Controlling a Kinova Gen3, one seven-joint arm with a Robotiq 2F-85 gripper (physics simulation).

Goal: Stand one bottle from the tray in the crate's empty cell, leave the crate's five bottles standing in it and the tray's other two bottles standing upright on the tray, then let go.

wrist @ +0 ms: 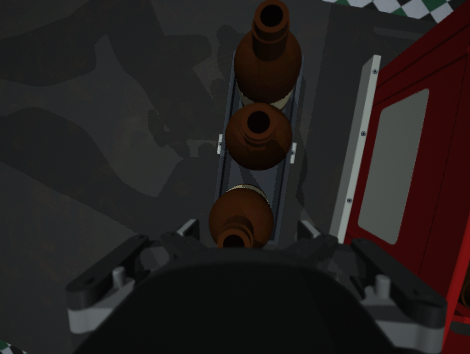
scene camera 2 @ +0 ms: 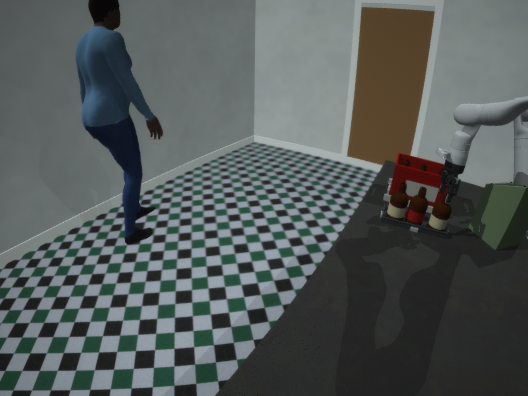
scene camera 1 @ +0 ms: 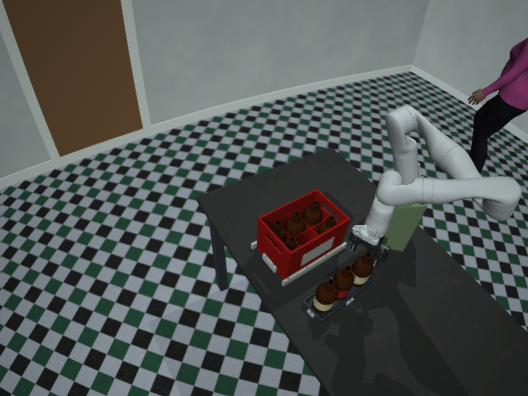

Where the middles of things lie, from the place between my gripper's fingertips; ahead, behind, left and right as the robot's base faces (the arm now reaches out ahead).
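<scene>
There's the pale rail (wrist: 368, 80), which is 8 cm ahead of my hand, and it's 13 cm below my hand and 13 cm to the right of it as well.
</scene>
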